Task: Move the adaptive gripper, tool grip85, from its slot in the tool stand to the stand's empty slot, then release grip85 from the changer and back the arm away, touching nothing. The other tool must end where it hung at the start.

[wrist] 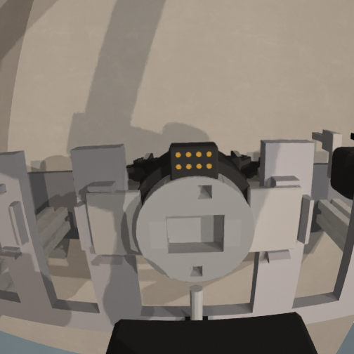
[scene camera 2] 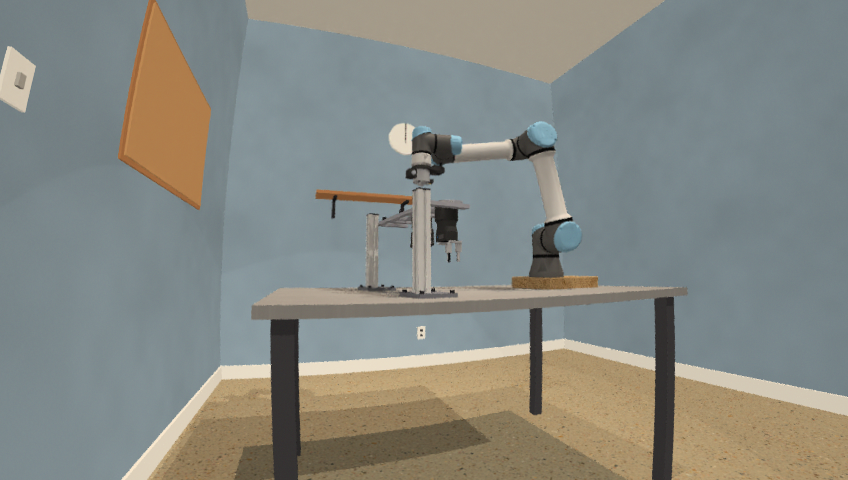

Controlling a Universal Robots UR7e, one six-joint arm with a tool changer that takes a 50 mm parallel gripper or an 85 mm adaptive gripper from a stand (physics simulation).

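Seen in the pictures: hand at its tool point: point(scene camera 2: 421, 182); arm's base at its link origin: point(scene camera 2: 546, 277).
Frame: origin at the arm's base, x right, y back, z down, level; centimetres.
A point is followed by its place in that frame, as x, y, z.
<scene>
The adaptive gripper grip85 point(wrist: 194, 161) hangs in a stand slot. Its round grey top plate point(wrist: 160, 200) sits between two prongs, with its side tabs resting on them and the gold contacts uncovered. Its finger linkages spread apart; the tips are hidden. In scene camera 2, dark parts show beside the front post. The changer point(scene camera 2: 422, 180) at the arm's end carries no tool and is above grip85, apart from it. The tool stand point(scene camera 2: 421, 237) @(-39.0, -64.0, -12.2) point(wrist: 117, 300) holds the other tool point(scene camera 2: 447, 224) @(-32.3, -54.4, -17.2) to the right; a dark part shows at the wrist view's right edge. The stand's left part has no tool beneath it.
The stand's rear post point(scene camera 2: 371, 249) @(5.2, -76.2, -11.8) rises from the table point(scene camera 2: 476, 300) @(-53.9, -53.1, 4.8). An orange shelf point(scene camera 2: 360, 195) is on the back wall behind the stand. The arm's base point(scene camera 2: 546, 264) @(-5.7, -3.3, -5.4) stands on a wooden block point(scene camera 2: 556, 282) @(-14.3, -4.2, 2.1) to the right. A dark housing point(wrist: 210, 337) fills the wrist view's lower edge.
</scene>
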